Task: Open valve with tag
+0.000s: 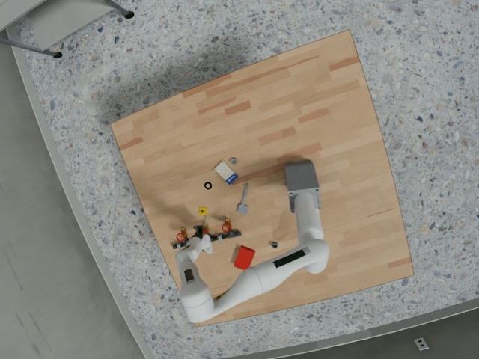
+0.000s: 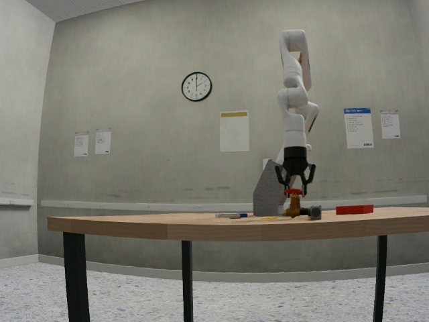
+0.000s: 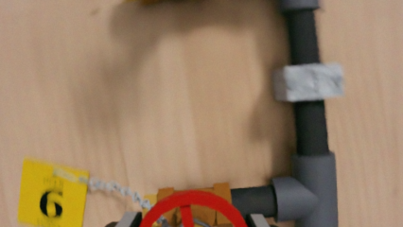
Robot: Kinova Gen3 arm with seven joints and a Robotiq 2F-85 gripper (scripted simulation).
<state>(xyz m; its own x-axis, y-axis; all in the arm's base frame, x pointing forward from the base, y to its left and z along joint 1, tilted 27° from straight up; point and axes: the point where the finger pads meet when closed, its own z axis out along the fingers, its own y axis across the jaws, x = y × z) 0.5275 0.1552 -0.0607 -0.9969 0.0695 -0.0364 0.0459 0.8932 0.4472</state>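
Now: the yellow tag 90 mm to the right of my hand, 80 mm below it and 10 mm behind it. Also, from my hand: red block (200 mm to the left, 160 mm behind, 70 mm below); then grey scraper (230 mm behind, 100 mm to the right, 80 mm below); then blue box (270 mm to the right, 170 mm behind, 70 mm below).
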